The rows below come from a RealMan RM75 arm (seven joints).
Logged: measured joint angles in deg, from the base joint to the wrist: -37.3, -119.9, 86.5, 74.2, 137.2, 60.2, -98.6; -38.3, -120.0, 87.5, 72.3, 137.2, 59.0, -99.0; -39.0, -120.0, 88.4, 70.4, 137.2, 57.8, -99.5; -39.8, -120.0, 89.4, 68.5, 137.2, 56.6, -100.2; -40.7, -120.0, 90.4, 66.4, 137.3, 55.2, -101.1; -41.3, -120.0, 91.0, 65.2, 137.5, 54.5, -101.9; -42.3, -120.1, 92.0, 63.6, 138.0, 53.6, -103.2; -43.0, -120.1, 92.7, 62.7, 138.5, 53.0, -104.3; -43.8, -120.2, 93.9, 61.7, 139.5, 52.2, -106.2; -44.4, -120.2, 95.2, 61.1, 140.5, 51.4, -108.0; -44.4, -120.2, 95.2, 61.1, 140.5, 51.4, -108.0; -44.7, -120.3, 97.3, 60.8, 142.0, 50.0, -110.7; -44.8, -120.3, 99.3, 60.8, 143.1, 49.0, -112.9; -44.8, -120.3, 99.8, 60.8, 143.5, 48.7, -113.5; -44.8, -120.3, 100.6, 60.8, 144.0, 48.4, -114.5; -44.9, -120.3, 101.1, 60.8, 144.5, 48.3, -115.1; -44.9, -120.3, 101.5, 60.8, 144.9, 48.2, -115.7; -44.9, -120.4, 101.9, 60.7, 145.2, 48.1, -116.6; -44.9, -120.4, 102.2, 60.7, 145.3, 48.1, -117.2; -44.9, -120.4, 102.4, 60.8, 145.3, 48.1, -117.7; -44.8, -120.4, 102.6, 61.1, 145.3, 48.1, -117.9; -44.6, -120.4, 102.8, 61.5, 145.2, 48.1, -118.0
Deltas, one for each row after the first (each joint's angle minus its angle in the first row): -1.0, -0.1, 1.0, -1.9, 0.0, -1.2, -0.4; -1.7, -0.1, 1.9, -3.8, 0.0, -2.4, -0.9; -2.5, -0.1, 2.9, -5.7, 0.0, -3.6, -1.6; -3.4, -0.1, 3.9, -7.8, 0.1, -5.0, -2.5; -4.0, -0.1, 4.5, -9.0, 0.3, -5.7, -3.3; -5.0, -0.2, 5.5, -10.6, 0.8, -6.6, -4.6; -5.7, -0.2, 6.2, -11.5, 1.3, -7.2, -5.7; -6.5, -0.3, 7.4, -12.5, 2.3, -8.0, -7.6; -7.1, -0.3, 8.7, -13.1, 3.3, -8.8, -9.4; -7.1, -0.3, 8.7, -13.1, 3.3, -8.8, -9.4; -7.4, -0.4, 10.8, -13.4, 4.8, -10.2, -12.1; -7.5, -0.4, 12.8, -13.4, 5.9, -11.2, -14.3; -7.5, -0.4, 13.3, -13.4, 6.3, -11.5, -14.9; -7.5, -0.4, 14.1, -13.4, 6.8, -11.8, -15.9; -7.6, -0.4, 14.6, -13.4, 7.3, -11.9, -16.5; -7.6, -0.4, 15.0, -13.4, 7.7, -12.0, -17.1; -7.6, -0.5, 15.4, -13.5, 8.0, -12.1, -18.0; -7.6, -0.5, 15.7, -13.5, 8.1, -12.1, -18.6; -7.6, -0.5, 15.9, -13.4, 8.1, -12.1, -19.1; -7.5, -0.5, 16.1, -13.1, 8.1, -12.1, -19.3; -7.3, -0.5, 16.3, -12.7, 8.0, -12.1, -19.4
